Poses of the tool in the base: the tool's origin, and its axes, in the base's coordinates. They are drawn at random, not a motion.
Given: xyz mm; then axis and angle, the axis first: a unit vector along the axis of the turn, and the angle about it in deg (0 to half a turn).
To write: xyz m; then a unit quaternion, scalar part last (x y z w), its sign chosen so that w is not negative. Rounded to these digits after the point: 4 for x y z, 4 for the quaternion.
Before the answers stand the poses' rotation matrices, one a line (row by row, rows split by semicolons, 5 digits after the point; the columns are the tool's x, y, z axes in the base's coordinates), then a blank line. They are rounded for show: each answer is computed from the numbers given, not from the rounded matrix.
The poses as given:
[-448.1 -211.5 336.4 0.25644 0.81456 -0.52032 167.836]
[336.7 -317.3 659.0 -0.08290 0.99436 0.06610 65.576]
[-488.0 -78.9 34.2 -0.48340 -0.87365 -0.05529 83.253]
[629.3 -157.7 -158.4 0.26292 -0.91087 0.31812 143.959]
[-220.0 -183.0 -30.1 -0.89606 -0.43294 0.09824 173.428]
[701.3 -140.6 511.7 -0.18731 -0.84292 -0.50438 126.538]
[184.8 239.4 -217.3 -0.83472 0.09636 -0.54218 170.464]
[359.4 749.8 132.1 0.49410 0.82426 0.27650 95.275]
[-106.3 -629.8 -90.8 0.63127 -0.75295 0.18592 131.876]
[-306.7 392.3 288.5 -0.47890 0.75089 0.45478 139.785]
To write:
-0.84750 0.52272 -0.09223; 0.30344 0.33457 -0.89218; -0.43550 -0.78411 -0.44216
0.41752 -0.10853 0.90216; 0.01184 0.99341 0.11403; -0.90859 -0.03693 0.41605
0.32371 0.42761 -0.84401; 0.31780 0.79108 0.52268; 0.89119 -0.43742 0.12018
-0.68357 -0.62030 -0.38465; -0.24596 0.69195 -0.67876; 0.68719 -0.36937 -0.62557
0.60712 0.76208 -0.22503; 0.78457 -0.61979 0.01777; -0.12593 -0.18734 -0.97419
-0.53938 0.65714 -0.52653; -0.15336 0.53817 0.82877; 0.82798 0.52777 -0.18950
0.39770 -0.06993 0.91485; -0.24958 -0.96774 0.03452; 0.88292 -0.24205 -0.40233
0.17465 0.16938 0.96995; 0.72004 0.64994 -0.24315; -0.67159 0.74087 -0.00845
-0.00301 -0.93103 -0.36493; -0.65416 0.27785 -0.70347; 0.75635 0.23660 -0.60988
-0.35915 -0.92783 0.10071; -0.34057 0.23076 0.91146; -0.86892 0.29305 -0.39887

[-0.4481 -0.2115 0.3364 0.2550 0.8100 -0.5174 0.1060]
[0.3367 -0.3173 0.6590 -0.0449 0.5385 0.0358 0.8407]
[-0.4880 -0.0789 0.0342 -0.3211 -0.5803 -0.0367 0.7475]
[0.6293 -0.1577 -0.1584 0.2500 -0.8662 0.3025 0.3094]
[-0.2200 -0.1830 -0.0301 -0.8946 -0.4322 0.0981 0.0573]
[0.7013 -0.1406 0.5117 -0.1673 -0.7528 -0.4505 0.4498]
[0.1848 0.2394 -0.2173 -0.8318 0.0960 -0.5403 0.0831]
[0.3594 0.7498 0.1321 0.3651 0.6090 0.2043 0.6738]
[-0.1063 -0.6298 -0.0908 0.5764 -0.6875 0.1698 0.4077]
[-0.3067 0.3923 0.2885 -0.4497 0.7051 0.4271 0.3438]

